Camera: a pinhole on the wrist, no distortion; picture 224 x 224 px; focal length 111.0 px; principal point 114.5 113.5 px. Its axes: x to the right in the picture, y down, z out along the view. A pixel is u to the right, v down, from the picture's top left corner.
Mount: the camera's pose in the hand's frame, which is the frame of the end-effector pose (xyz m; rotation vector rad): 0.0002 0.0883 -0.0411 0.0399 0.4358 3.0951
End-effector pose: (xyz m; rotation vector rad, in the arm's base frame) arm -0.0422 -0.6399 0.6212 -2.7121 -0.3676 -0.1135
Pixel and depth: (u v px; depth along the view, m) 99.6 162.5 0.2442
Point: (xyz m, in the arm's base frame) 0.0145 -0.5876 0.4028
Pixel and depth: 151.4 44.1 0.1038
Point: -0.0218 -0.7901 0.5113
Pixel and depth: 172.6 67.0 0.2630
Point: -0.0882 -0.8358 0.3337
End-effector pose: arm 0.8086 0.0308 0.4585 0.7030 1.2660 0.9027
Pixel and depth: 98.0 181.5 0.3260
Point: 1.1348 0.0839 0.4786
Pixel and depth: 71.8 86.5 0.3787
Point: 1.0571 0.3152 0.6732
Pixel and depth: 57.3 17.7 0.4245
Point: 0.9800 0.5161 0.8638
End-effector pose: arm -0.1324 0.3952 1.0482 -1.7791 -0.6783 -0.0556
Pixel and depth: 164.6 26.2 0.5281
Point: -0.1219 0.5230 0.2962
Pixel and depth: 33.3 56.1 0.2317
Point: 0.0955 0.5560 0.8377
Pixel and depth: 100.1 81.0 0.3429
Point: -0.0337 0.6063 0.7421
